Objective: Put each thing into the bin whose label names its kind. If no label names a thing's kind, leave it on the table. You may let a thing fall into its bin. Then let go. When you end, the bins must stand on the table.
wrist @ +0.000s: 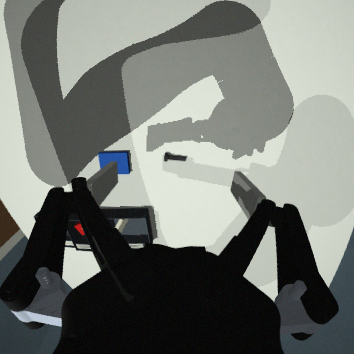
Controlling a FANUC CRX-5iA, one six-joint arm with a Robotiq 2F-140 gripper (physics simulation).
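Places are measured from the arm's base along level axes (x ahead, y left, z up), in centimetres.
Pixels of known places: gripper, fingertip midpoint: (175,176).
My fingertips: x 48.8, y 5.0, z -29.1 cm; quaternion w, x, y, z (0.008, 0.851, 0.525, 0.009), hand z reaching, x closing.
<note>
Behind a point stands the place of what it marks.
My gripper (175,176) @[y 5.0, x 48.8, z -29.1 cm] is wide open and empty above the table. A small black bolt (175,157) @[y 5.0, x 48.9, z -37.1 cm] lies on the table, a little beyond the gap between the fingertips in the wrist view. A blue box (114,161) lies to its left, its lower edge partly behind the left fingertip. The row of dark bins (152,225) @[y -5.3, x 60.6, z -37.9 cm] stands on the table at the lower left, partly hidden by the left finger. A red block (80,229) @[y -18.8, x 55.2, z -35.6 cm] and a cream strip (121,224) @[y -9.3, x 56.7, z -35.4 cm] lie in separate compartments. The left compartment's inside and the label texts are hidden or unreadable.
The pale table (190,225) @[y 2.3, x 63.8, z -38.0 cm] carries broad shadows of the arm and gripper. Its curved edge shows at the lower left and the right, with dark blue floor beyond. A brown surface (7,222) shows at the far left.
</note>
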